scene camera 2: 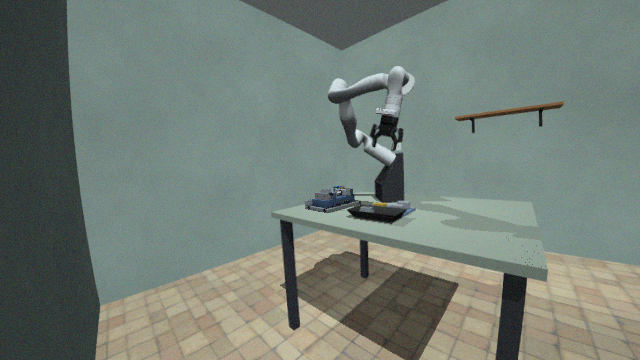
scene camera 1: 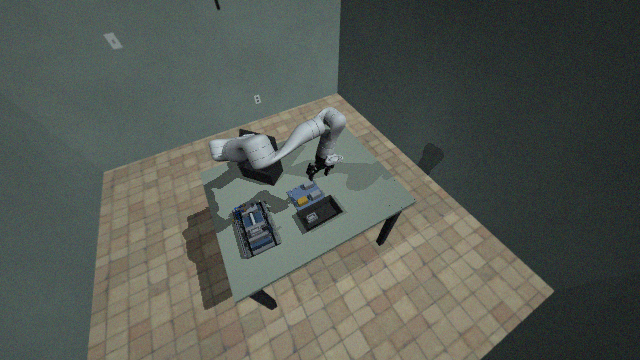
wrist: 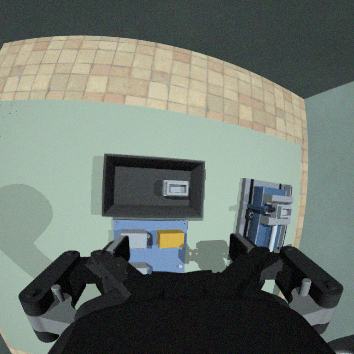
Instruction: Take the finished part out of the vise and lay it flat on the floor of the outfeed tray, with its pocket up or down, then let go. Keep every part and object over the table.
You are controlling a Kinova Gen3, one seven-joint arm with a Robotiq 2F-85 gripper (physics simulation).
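Places are measured from the arm's base along level axes (x back, y right, z up), in metres.
Pixels of known places: gripper, fingertip midpoint: [scene camera 2: 382,149] [scene camera 1: 318,177] [wrist: 179,246]; arm's base at its link origin: [scene camera 2: 391,160].
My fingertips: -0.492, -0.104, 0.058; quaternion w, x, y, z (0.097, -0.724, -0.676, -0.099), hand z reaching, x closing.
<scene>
For each thing: its top centre in the pictures, then the offset to it from my fingertips, as dx, dy, dz. Level surfaces: height alone.
- vise at its top centre: [wrist: 279,233] [scene camera 1: 251,220] [scene camera 2: 333,190] +0.136, +0.361, -0.217
- small grey part at its top centre: [wrist: 286,211] [scene camera 1: 255,229] +0.071, +0.371, -0.202
- light grey part at its top centre: [wrist: 177,188] [scene camera 1: 311,216] -0.025, +0.081, -0.270
- blue plate at its top centre: [wrist: 150,251] [scene camera 2: 391,209] [scene camera 1: 306,194] +0.135, +0.006, -0.308
- yellow block at its top centre: [wrist: 171,240] [scene camera 2: 379,203] [scene camera 1: 302,199] +0.100, +0.057, -0.273
- table at its surface level: dz -0.317
The vise [scene camera 1: 250,244] [scene camera 2: 331,201] [wrist: 260,231] is blue and grey and stands at the right in the wrist view. A small grey part [wrist: 284,212] with a rectangular pocket shows between its grey jaws. The outfeed tray [scene camera 1: 327,213] [scene camera 2: 375,214] [wrist: 135,187] is black with raised walls. Another light grey part [scene camera 1: 311,217] [wrist: 176,188] lies flat on its floor, pocket up. My gripper [scene camera 1: 319,176] [scene camera 2: 384,147] [wrist: 179,246] is open and empty, high above the table behind the tray, apart from the vise and both parts.
A blue plate [scene camera 1: 297,192] [scene camera 2: 410,211] [wrist: 167,260] lies beside the tray on the robot's side. It bears a yellow block [scene camera 1: 302,200] [scene camera 2: 380,204] [wrist: 171,239] and grey blocks, including one [wrist: 134,239] beside the yellow block. The table [scene camera 1: 280,267] [scene camera 2: 450,231] [wrist: 55,145] has open edges.
</scene>
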